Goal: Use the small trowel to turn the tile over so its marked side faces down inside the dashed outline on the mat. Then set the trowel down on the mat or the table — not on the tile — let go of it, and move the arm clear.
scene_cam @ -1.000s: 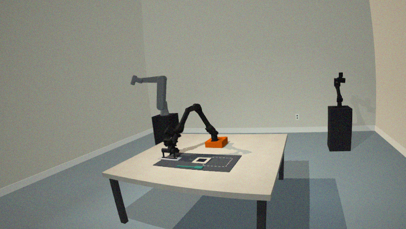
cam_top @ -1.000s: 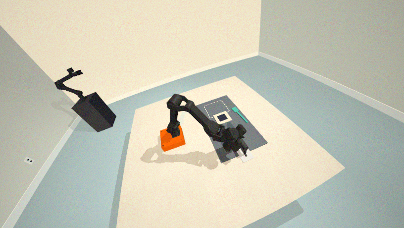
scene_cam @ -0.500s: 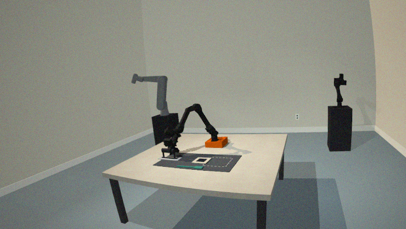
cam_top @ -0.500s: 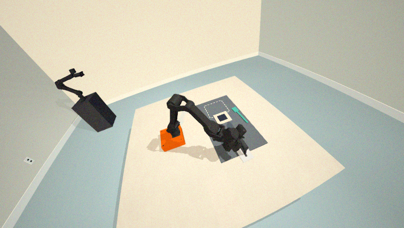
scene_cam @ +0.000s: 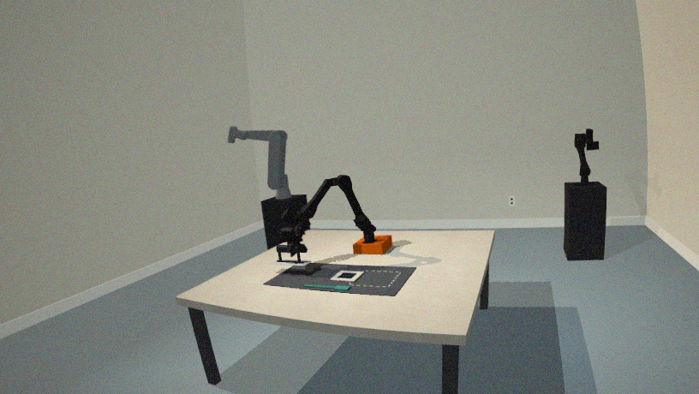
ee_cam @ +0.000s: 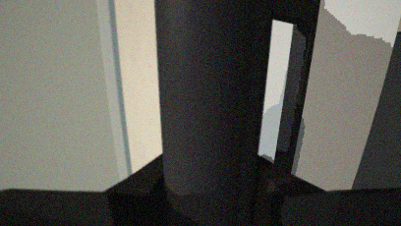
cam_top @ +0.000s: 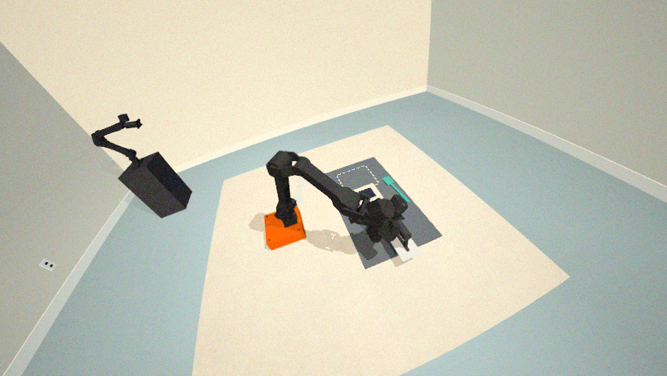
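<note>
My gripper tip is now 25 cm to the right of the grey mat, 12 cm above it and 1 cm past it. The rest, counted from my gripper tip: small trowel 3 cm behind, 1 cm below; teal bar 27 cm to the left, 13 cm ahead, 10 cm below; tile 28 cm to the left, 10 cm below, 2 cm behind.
</note>
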